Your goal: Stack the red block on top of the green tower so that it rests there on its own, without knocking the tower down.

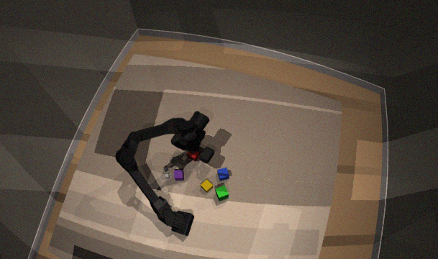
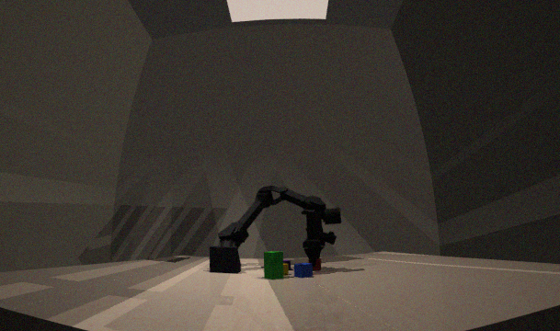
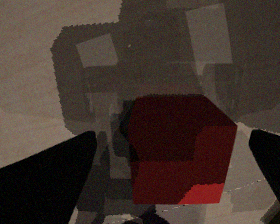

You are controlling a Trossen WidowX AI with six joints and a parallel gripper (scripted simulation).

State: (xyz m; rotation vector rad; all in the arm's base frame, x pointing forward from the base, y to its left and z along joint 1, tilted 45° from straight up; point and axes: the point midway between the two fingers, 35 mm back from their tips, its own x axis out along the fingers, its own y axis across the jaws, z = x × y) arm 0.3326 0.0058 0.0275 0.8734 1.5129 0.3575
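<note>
Right now my gripper tip is right at the red block. The rest, counted from my gripper tip: purple block 110 mm behind, 40 mm to the left; then yellow block 140 mm behind, 90 mm to the right; then blue block 70 mm behind, 150 mm to the right.
</note>
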